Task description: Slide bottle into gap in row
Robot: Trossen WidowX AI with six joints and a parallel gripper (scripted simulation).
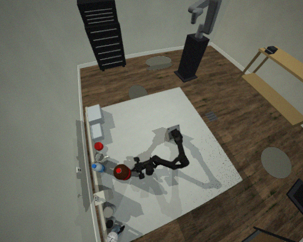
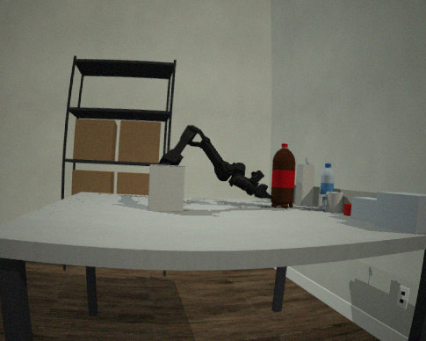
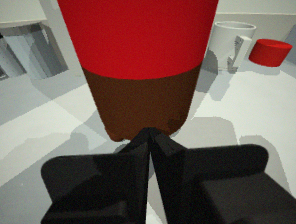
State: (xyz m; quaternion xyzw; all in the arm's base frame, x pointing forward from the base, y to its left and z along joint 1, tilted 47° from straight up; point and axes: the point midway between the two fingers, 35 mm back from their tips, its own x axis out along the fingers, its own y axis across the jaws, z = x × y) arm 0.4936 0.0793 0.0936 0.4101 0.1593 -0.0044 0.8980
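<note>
My gripper is now 90 mm below the brown cola bottle, 90 mm short of it and 10 mm to the left of it. From my hand the other things lie so: french press 340 mm to the left, 290 mm ahead, 80 mm above; water bottle 260 mm ahead, 140 mm to the right, 50 mm above.
</note>
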